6 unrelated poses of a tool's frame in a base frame.
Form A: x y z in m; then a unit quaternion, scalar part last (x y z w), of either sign.
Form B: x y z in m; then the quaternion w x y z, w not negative. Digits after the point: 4 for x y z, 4 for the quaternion.
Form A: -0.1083 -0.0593 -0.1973 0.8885 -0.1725 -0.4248 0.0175
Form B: -0.1083 -0.0593 -0.1973 0.0175 0.8885 -0.1725 -0.4248
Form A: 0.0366 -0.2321 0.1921 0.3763 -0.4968 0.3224 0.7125
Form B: 0.0366 -0.2321 0.1921 0.7125 0.3763 -0.4968 0.3224
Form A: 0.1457 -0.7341 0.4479 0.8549 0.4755 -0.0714 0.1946
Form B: 0.1457 -0.7341 0.4479 0.1946 0.8549 0.4755 -0.0714
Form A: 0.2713 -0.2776 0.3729 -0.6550 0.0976 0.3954 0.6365
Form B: 0.2713 -0.2776 0.3729 0.6365 -0.6550 0.0976 0.3954
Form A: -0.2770 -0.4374 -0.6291 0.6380 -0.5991 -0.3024 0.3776
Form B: -0.2770 -0.4374 -0.6291 0.3776 0.6380 -0.5991 -0.3024
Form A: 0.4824 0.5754 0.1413 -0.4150 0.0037 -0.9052 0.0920
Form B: 0.4824 0.5754 0.1413 0.0920 -0.4150 0.0037 -0.9052
